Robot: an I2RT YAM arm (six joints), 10 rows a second.
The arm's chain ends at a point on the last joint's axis. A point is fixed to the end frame.
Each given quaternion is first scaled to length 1.
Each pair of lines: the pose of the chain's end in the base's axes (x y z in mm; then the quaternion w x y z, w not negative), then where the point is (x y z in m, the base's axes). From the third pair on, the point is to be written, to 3 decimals.
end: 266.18 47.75 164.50 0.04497 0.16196 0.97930 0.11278
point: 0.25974 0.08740 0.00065
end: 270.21 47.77 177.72 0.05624 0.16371 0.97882 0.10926
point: 0.26740 0.08576 0.01337
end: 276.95 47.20 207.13 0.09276 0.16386 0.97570 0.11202
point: 0.286 0.084 0.043
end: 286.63 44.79 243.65 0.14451 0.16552 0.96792 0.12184
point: 0.314 0.082 0.081
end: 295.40 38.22 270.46 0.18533 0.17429 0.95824 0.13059
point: 0.337 0.076 0.111
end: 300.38 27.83 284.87 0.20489 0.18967 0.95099 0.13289
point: 0.349 0.065 0.128
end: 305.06 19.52 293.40 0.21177 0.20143 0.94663 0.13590
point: 0.357 0.057 0.137
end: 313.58 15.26 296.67 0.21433 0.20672 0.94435 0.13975
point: 0.367 0.053 0.141
